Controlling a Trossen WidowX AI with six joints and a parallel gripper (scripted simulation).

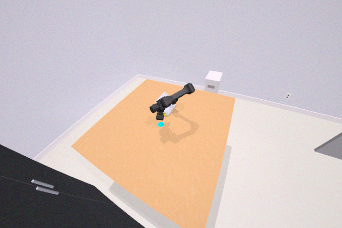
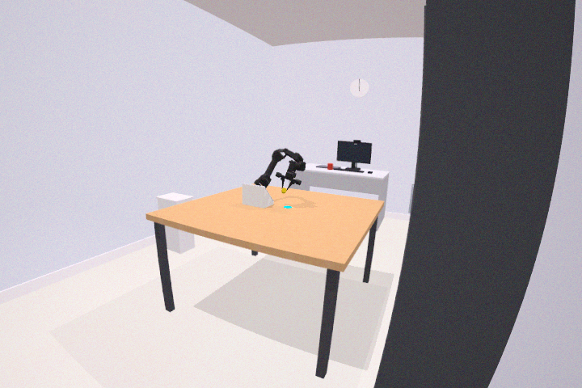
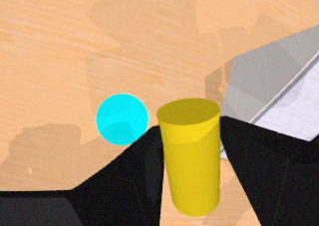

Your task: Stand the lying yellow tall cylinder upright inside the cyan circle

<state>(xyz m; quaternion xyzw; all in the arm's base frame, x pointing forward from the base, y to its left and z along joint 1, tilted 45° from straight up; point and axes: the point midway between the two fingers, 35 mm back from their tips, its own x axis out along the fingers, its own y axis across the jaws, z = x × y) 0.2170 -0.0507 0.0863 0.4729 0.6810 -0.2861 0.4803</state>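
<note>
Now: the cyan circle 120 mm below my gripper tip, 30 mm ahead of it and 10 mm to the left of it. The rest, counted from my gripper tip: yellow tall cylinder (20 mm to the left, 10 mm below, 10 mm behind).
</note>
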